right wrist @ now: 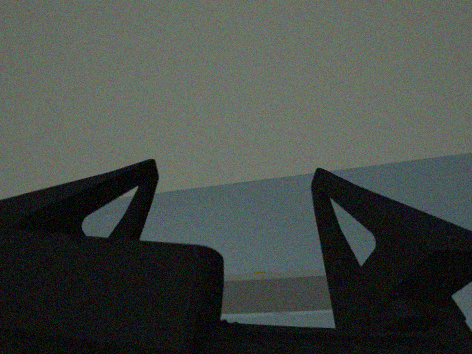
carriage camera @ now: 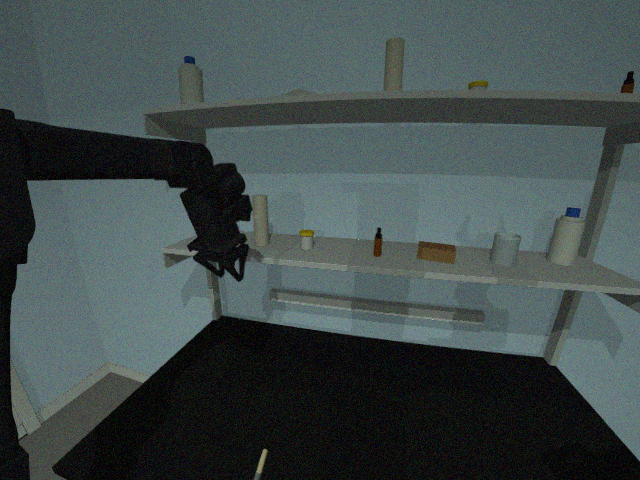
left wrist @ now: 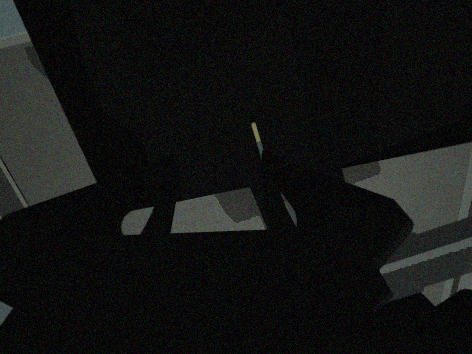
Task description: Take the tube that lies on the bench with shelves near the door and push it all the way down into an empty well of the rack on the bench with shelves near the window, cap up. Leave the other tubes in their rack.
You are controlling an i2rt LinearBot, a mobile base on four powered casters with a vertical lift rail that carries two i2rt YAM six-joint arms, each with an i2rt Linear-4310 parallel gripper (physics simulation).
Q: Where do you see a bench with shelves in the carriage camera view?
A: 310,397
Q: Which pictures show my right gripper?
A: The right wrist view only.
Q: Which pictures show my left gripper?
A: The carriage camera view and the left wrist view only.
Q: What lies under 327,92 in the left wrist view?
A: A bench with shelves.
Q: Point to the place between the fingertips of my left gripper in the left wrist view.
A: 219,161
